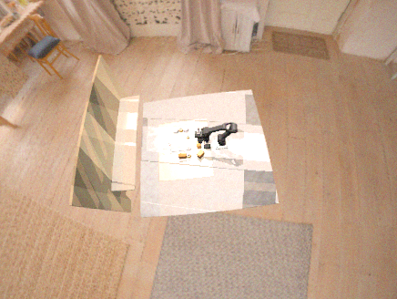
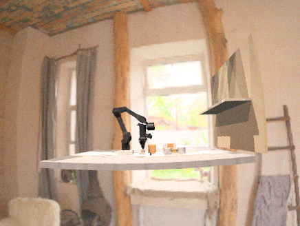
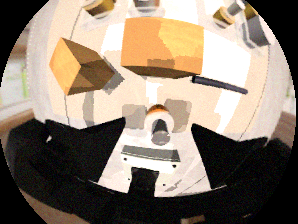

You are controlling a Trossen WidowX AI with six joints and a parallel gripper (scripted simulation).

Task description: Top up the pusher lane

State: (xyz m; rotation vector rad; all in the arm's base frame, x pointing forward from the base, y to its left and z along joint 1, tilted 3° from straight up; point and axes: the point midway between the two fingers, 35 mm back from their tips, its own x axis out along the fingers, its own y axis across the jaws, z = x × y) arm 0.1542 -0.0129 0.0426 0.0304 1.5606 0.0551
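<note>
Right now the brown block is 25 cm ahead of my gripper tip and 11 cm to the left of it. Also, from my gripper tip: tall panel (80 cm ahead, 2 cm to the left, 36 cm above); shelf (69 cm ahead, 2 cm to the left, 33 cm above).
</note>
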